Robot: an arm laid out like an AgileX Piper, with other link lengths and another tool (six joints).
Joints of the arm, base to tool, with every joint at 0 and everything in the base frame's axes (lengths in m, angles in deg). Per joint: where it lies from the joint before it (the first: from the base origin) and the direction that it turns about. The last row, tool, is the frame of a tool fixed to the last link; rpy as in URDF.
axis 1: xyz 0 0 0.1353 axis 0 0 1
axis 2: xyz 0 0 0 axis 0 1 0
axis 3: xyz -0.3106 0 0.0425 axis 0 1 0
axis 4: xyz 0.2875 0 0.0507 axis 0.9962 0 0.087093
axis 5: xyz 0 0 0 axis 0 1 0
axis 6: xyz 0.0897 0 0.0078 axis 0.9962 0 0.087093
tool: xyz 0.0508 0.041 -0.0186 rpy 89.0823 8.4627 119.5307
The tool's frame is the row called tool.
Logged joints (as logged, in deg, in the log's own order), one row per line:
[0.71 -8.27 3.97 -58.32 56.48 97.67]
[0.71 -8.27 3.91 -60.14 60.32 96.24]
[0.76 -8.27 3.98 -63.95 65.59 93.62]
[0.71 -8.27 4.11 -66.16 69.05 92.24]
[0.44 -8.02 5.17 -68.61 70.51 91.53]
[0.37 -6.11 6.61 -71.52 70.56 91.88]
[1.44 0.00 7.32 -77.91 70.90 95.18]
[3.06 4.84 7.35 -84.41 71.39 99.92]
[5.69 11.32 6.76 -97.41 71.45 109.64]
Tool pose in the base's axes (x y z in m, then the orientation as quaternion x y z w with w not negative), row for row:
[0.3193 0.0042 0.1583 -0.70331 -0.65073 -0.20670 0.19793]
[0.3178 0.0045 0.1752 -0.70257 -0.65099 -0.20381 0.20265]
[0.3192 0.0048 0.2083 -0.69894 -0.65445 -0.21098 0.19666]
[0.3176 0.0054 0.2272 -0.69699 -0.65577 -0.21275 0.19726]
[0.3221 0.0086 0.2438 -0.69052 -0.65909 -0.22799 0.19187]
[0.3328 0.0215 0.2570 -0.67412 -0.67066 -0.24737 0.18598]
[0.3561 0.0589 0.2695 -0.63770 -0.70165 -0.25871 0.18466]
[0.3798 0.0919 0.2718 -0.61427 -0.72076 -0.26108 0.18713]
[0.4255 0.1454 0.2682 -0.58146 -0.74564 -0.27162 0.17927]
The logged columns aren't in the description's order. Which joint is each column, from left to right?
Columns, left to right: axis 6, axis 1, axis 4, axis 3, axis 5, axis 2.
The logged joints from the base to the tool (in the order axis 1, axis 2, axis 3, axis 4, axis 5, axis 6), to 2 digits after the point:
[-8.27 97.67 -58.32 3.97 56.48 0.71]
[-8.27 96.24 -60.14 3.91 60.32 0.71]
[-8.27 93.62 -63.95 3.98 65.59 0.76]
[-8.27 92.24 -66.16 4.11 69.05 0.71]
[-8.02 91.53 -68.61 5.17 70.51 0.44]
[-6.11 91.88 -71.52 6.61 70.56 0.37]
[0.00 95.18 -77.91 7.32 70.90 1.44]
[4.84 99.92 -84.41 7.35 71.39 3.06]
[11.32 109.64 -97.41 6.76 71.45 5.69]

